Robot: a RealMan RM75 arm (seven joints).
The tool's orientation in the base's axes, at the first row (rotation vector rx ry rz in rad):
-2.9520 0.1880 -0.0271
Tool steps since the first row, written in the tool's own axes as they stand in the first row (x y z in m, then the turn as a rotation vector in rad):
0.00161 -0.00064 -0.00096 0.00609 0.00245 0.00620
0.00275 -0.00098 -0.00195 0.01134 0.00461 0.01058
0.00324 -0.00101 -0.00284 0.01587 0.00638 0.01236
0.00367 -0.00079 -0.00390 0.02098 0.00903 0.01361
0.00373 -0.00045 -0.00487 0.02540 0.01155 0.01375
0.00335 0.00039 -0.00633 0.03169 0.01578 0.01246
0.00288 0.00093 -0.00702 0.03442 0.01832 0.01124
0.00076 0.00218 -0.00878 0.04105 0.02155 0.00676
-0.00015 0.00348 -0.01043 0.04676 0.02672 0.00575
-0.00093 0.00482 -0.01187 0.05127 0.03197 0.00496
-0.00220 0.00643 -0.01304 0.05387 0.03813 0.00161
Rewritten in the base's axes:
0.00165 0.00025 0.00107 0.00592 -0.00204 -0.00650
0.00279 0.00025 0.00211 0.01099 -0.00403 -0.01117
0.00325 0.00006 0.00300 0.01532 -0.00601 -0.01322
0.00362 -0.00040 0.00400 0.02009 -0.00902 -0.01490
0.00361 -0.00092 0.00489 0.02417 -0.01201 -0.01547
0.00309 -0.00195 0.00617 0.02984 -0.01717 -0.01493
0.00253 -0.00254 0.00675 0.03220 -0.02022 -0.01418
0.00022 -0.00381 0.00824 0.03824 -0.02502 -0.01033
-0.00089 -0.00526 0.00961 0.04323 -0.03098 -0.01024
-0.00187 -0.00673 0.01078 0.04703 -0.03681 -0.01040
-0.00337 -0.00835 0.01163 0.04875 -0.04376 -0.00822

